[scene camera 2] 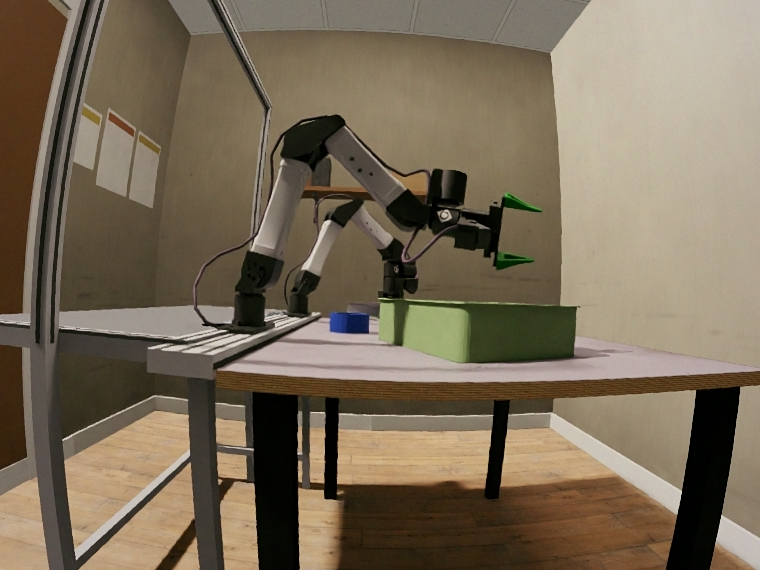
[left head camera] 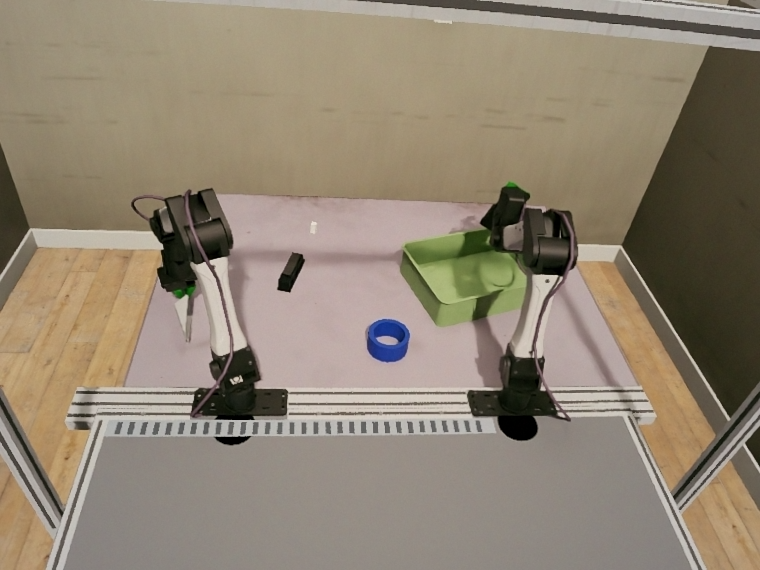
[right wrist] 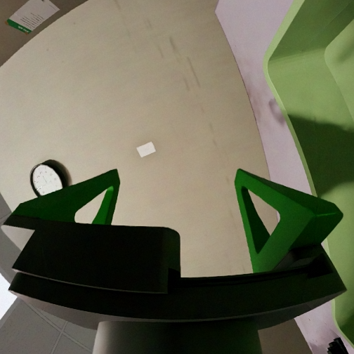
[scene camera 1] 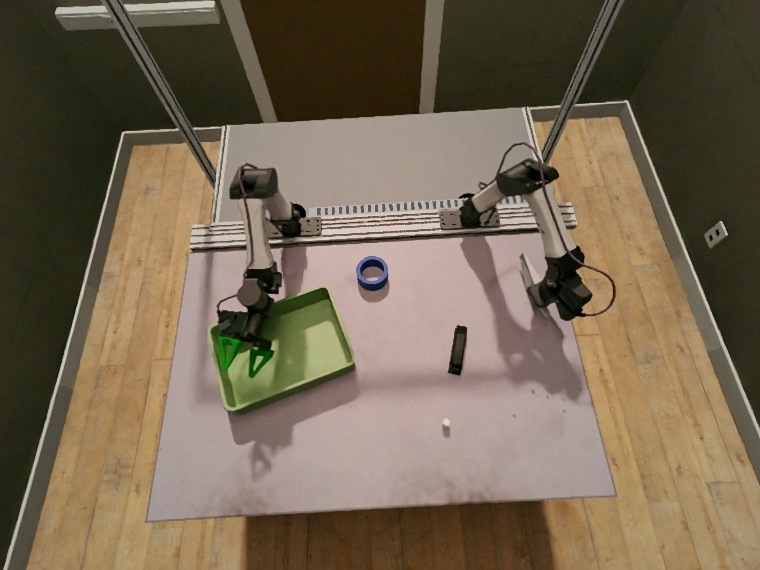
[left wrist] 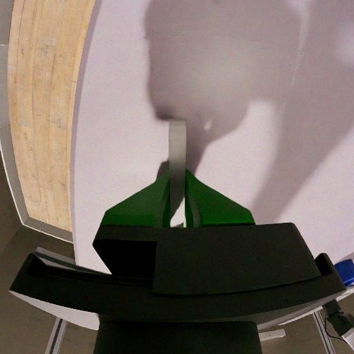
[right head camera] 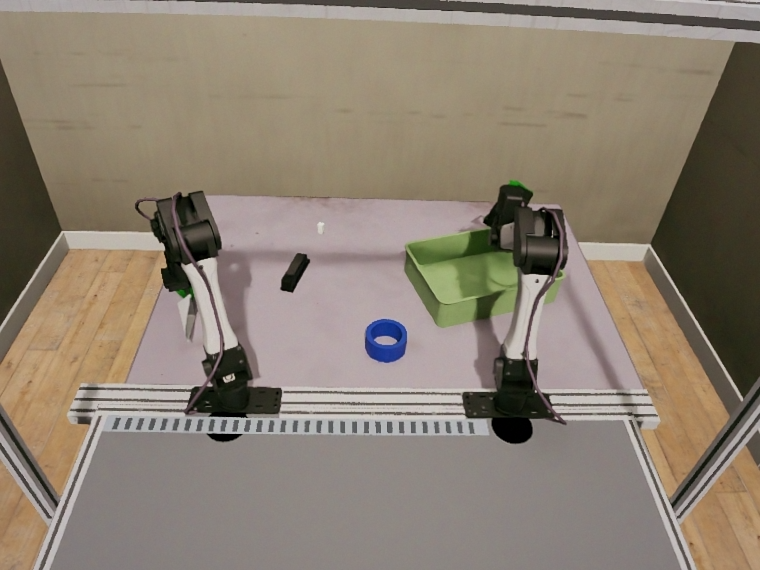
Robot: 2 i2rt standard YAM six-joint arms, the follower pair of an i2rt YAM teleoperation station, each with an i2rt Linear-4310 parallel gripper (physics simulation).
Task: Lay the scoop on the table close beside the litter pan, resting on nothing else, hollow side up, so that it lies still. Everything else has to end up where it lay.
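Places are measured from the left arm's base along level axes (x ahead, y down, z left), in metres.
Where they show: left gripper, between the fingertips: (scene camera 1: 538,304); right gripper, between the fingertips: (scene camera 2: 538,236) (scene camera 1: 238,374); left arm's base, origin of its link: (scene camera 2: 298,316) (left head camera: 240,404) (scene camera 1: 469,219) (right head camera: 235,401); right arm's base, origin of its link: (scene camera 2: 248,329) (left head camera: 511,405) (scene camera 1: 292,228) (right head camera: 507,407).
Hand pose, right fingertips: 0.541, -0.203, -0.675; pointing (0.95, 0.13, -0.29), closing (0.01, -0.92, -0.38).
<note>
Each offset is from my right fingertips to the top centre of the thing, as dx, dy, dz.
The light grey scoop {-0.276, +0.146, +0.836} (left head camera: 188,322) (right head camera: 189,320) (scene camera 1: 528,274) (left wrist: 177,142) is at the picture's left edge of the table in the head views, far from the litter pan. My left gripper (left wrist: 177,175) points down and is shut on the scoop, with a narrow grey part between its green fingertips. The scoop's bowl is mostly hidden, so its facing and any gap beneath are unclear. The green litter pan {-0.115, +0.129, +0.068} (left head camera: 451,311) (right head camera: 451,311) (scene camera 2: 491,332) (right wrist: 295,82) stands upright at the right of the head views. My right gripper (scene camera 1: 239,371) (scene camera 2: 537,235) (right wrist: 176,175) is open and empty above the pan.
A blue ring {-0.356, +0.172, +0.339} (left head camera: 387,352) (right head camera: 385,352) (scene camera 1: 372,285) (scene camera 2: 348,323) lies near the rail, between the arms. A black block {-0.089, +0.180, +0.581} (left head camera: 290,271) (right head camera: 295,272) (scene camera 1: 457,349) lies between the scoop and the pan. A small white piece {+0.117, +0.187, +0.521} (left head camera: 313,227) (right head camera: 320,227) (scene camera 1: 446,422) lies farther back.
</note>
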